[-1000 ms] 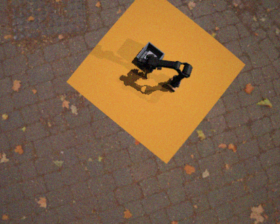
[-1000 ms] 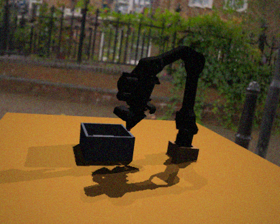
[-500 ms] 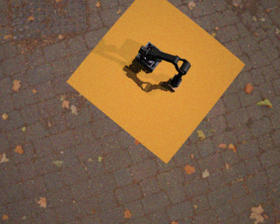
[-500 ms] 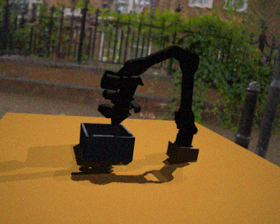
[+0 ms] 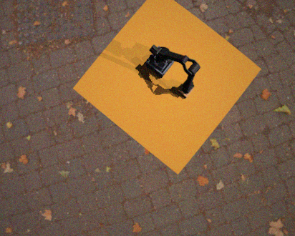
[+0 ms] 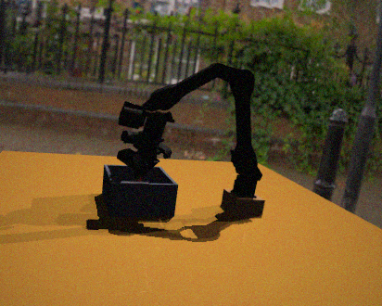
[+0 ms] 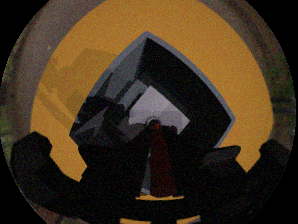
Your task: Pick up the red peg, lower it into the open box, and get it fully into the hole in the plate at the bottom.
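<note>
My gripper tip is 10 mm to the right of the red peg and 30 mm below it. Round my gripper tip: grey plate (40 mm below); dark box (60 mm below).
</note>
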